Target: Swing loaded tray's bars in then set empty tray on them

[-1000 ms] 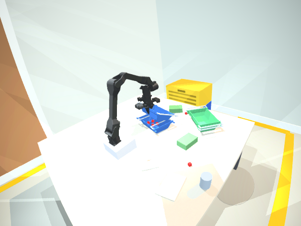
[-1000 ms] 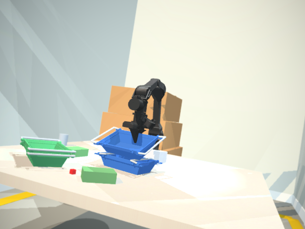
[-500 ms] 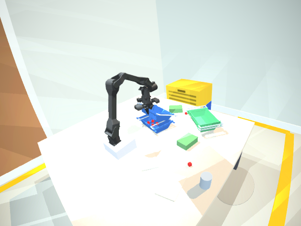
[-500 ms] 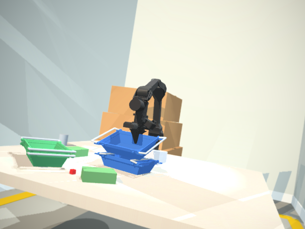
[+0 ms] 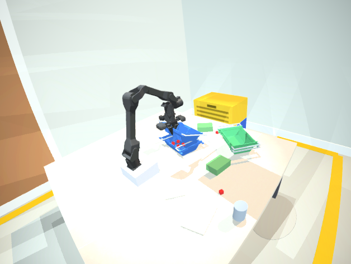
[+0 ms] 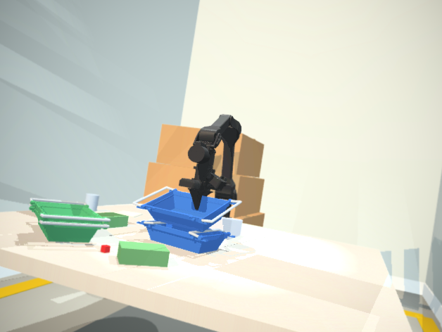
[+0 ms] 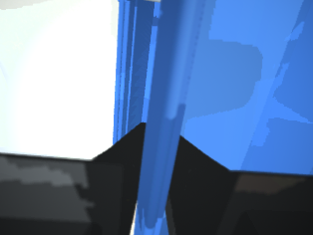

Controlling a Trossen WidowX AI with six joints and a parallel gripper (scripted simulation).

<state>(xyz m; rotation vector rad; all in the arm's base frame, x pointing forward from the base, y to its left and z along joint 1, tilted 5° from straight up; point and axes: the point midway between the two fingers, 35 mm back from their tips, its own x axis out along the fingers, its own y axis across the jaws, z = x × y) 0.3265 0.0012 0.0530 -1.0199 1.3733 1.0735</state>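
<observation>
Now: the blue tray 7 cm ahead of my gripper tip, 2 cm to the right of it and 1 cm above it. From my gripper tip the other things lie so: pale cylinder 58 cm to the right, 23 cm behind, 8 cm below.
</observation>
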